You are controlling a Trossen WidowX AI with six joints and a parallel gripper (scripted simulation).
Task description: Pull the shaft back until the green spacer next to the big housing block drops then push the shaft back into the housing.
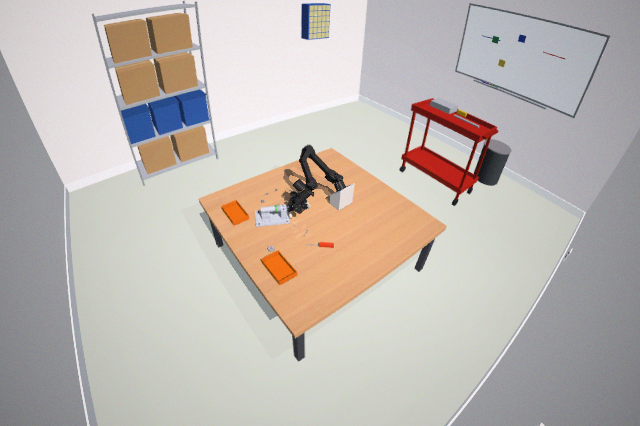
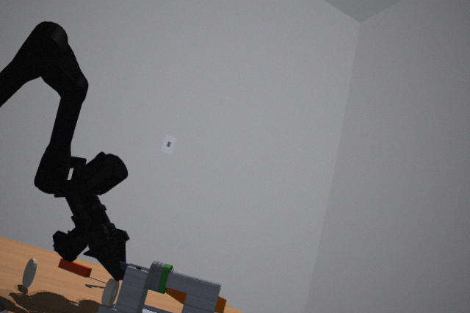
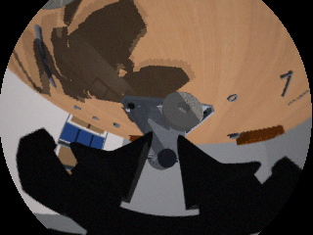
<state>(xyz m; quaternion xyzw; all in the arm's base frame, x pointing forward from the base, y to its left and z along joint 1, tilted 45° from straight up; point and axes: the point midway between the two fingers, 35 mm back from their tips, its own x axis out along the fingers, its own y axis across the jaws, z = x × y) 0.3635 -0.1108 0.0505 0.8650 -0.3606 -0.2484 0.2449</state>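
My gripper tip is 3 cm short of the dark shaft, 2 cm to the left of it and 2 cm below it. The rest, counted from my gripper tip: green spacer (7 cm ahead, 4 cm to the right, 2 cm above).
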